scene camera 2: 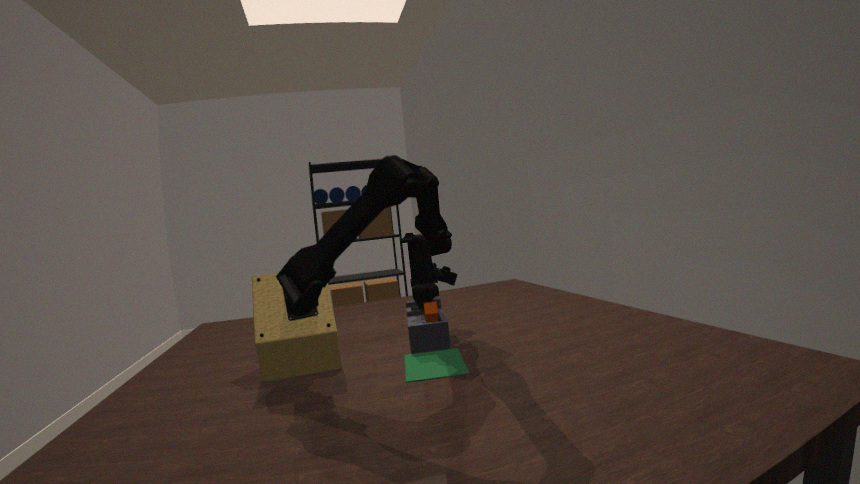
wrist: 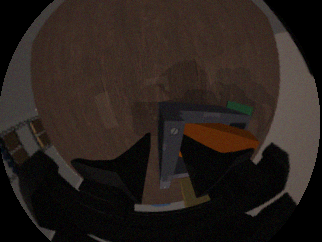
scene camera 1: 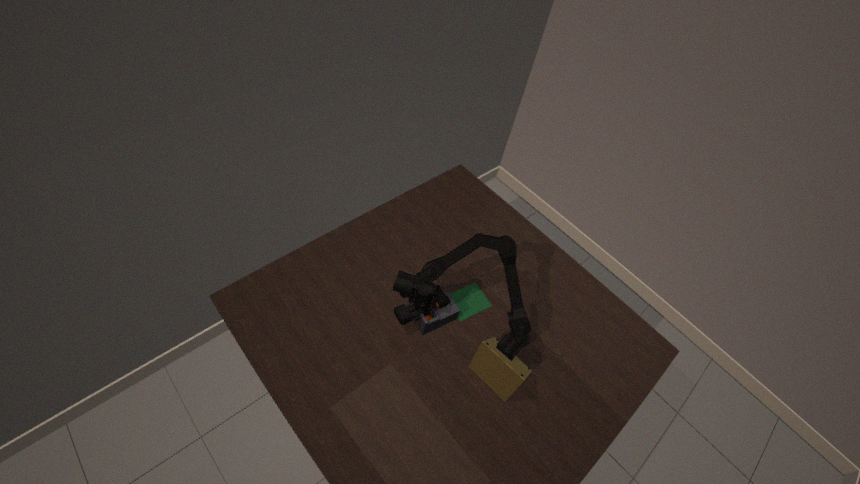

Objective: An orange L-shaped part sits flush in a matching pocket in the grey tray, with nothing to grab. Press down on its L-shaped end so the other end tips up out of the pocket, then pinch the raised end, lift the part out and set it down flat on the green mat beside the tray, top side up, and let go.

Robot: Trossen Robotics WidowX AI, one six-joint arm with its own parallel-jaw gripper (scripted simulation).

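An orange L-shaped part (wrist: 224, 138) is visible, as is a green mat (scene camera 2: 420, 366), which can also be seen in scene camera 1 (scene camera 1: 470, 300). The robot's gripper (scene camera 2: 426, 317) appears in the wrist view (wrist: 164, 135) and in scene camera 1 (scene camera 1: 418, 317) too.
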